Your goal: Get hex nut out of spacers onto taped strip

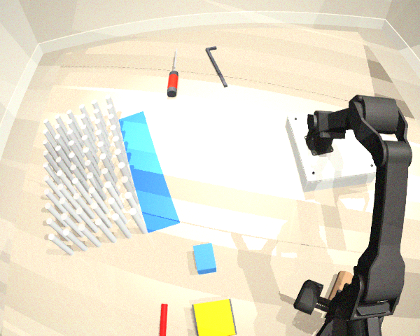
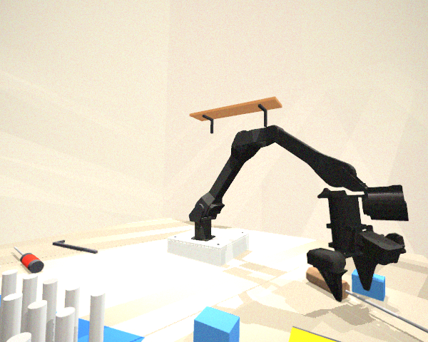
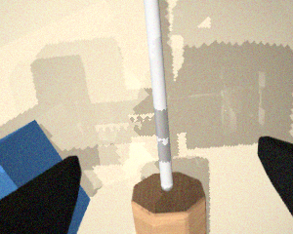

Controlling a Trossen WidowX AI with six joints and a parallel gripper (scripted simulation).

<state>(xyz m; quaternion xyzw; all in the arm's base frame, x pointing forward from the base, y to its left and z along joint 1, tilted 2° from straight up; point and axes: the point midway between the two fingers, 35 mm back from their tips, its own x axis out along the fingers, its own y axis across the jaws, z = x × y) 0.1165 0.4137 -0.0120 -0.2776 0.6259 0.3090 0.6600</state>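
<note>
Now: gripper tip 30 mm to the right of the thin metal rod and 30 mm short of it. Round my gripper tip: hex nut: 480 mm ahead, 430 mm to the right, 10 mm below; then blue taped strip: 500 mm to the right, 330 mm ahead, 20 mm below.
</note>
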